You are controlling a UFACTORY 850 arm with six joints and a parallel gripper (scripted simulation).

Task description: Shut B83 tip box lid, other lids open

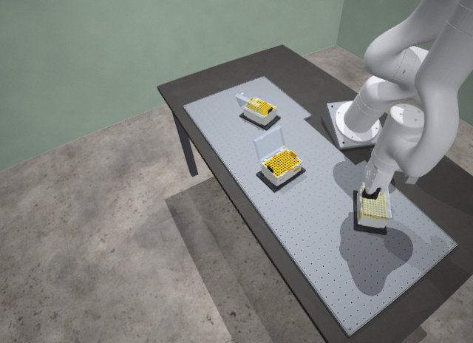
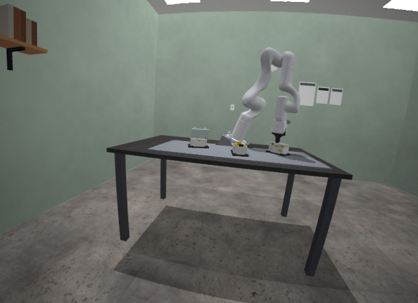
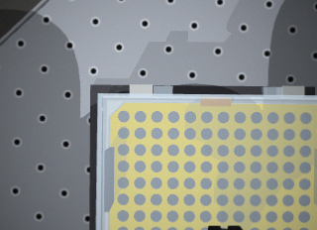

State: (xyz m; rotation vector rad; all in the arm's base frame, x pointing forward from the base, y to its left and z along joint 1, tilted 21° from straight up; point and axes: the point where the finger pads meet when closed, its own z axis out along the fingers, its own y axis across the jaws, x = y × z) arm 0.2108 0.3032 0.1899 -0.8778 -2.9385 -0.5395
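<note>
Right now the tip box is 30 mm behind my hand, 20 mm to the left of it and 50 mm below it.
</note>
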